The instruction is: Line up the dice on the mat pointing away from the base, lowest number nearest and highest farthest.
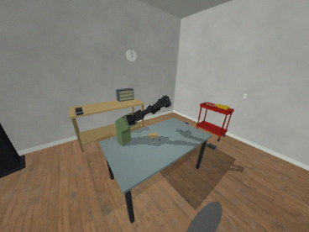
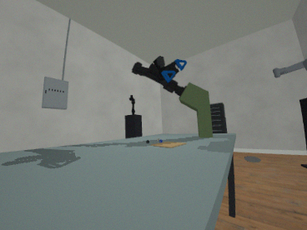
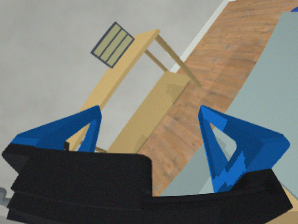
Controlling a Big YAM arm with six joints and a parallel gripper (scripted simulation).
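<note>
Now: hand 390 mm above the black die, 250 mm to the left of it and 90 mm past it. From my hand the other things lie so: blue die: 390 mm below, 180 mm to the right, 130 mm behind; white die: 390 mm below, 230 mm to the right, 200 mm behind; tan mat: 390 mm below, 100 mm to the right, 50 mm behind.
</note>
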